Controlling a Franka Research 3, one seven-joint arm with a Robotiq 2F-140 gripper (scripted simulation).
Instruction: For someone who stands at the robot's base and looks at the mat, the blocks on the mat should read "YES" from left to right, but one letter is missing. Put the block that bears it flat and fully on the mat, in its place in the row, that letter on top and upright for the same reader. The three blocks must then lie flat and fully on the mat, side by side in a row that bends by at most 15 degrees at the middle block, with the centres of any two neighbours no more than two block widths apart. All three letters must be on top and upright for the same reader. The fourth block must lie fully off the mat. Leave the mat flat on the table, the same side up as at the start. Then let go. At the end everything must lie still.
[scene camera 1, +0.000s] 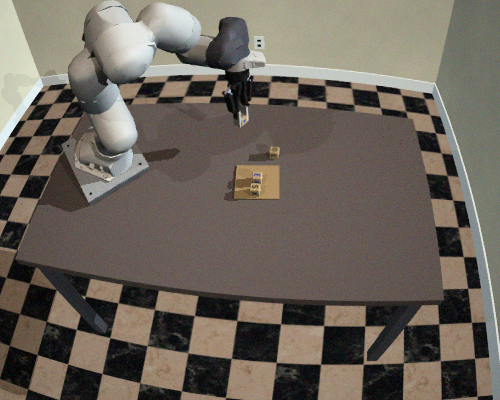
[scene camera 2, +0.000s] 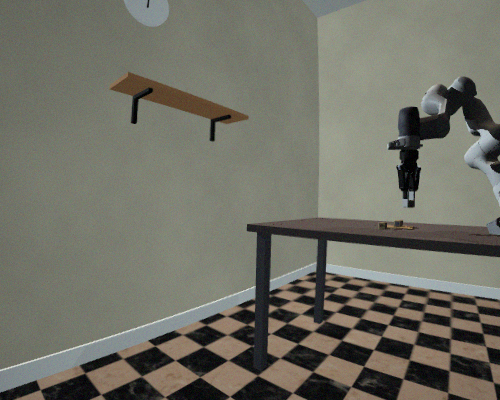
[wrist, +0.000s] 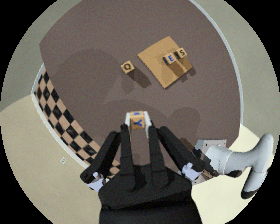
Scene:
my gripper: scene camera 1; scene camera 2 408, 207; wrist
same spot on my gripper: (scene camera 1: 242, 108) = (wrist: 130, 130)

